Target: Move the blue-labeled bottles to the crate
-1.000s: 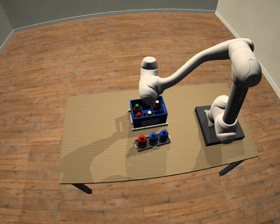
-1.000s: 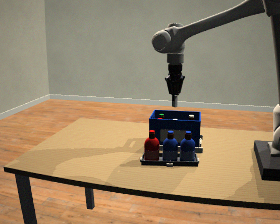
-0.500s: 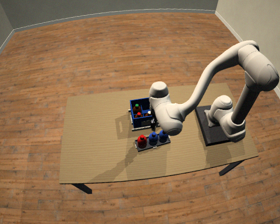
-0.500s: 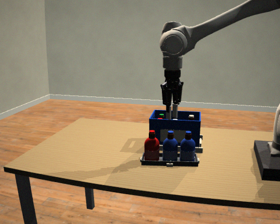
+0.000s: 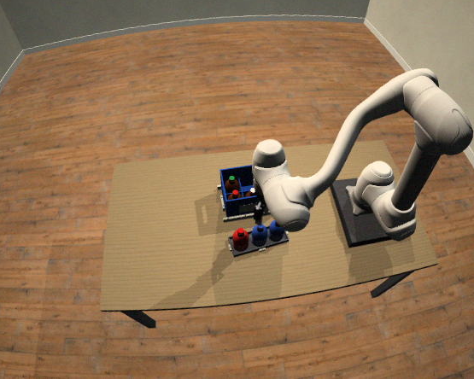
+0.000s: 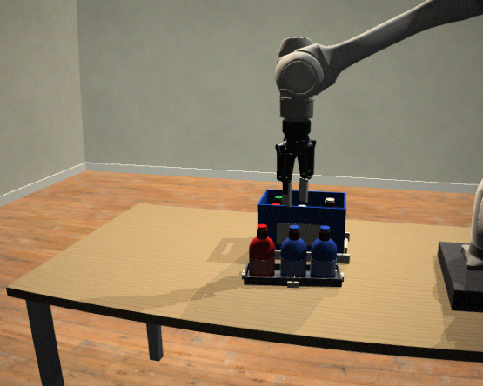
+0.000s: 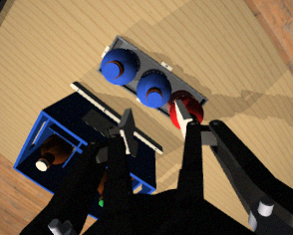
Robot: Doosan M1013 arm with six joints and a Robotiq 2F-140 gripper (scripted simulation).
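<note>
Right now my hand is 170 mm above the red-labeled bottle, 90 mm short of it and 20 mm to the right of it. The rest, counted from my hand: dark tray (240 mm below); then blue crate (230 mm to the right, 170 mm below, 20 mm ahead).
</note>
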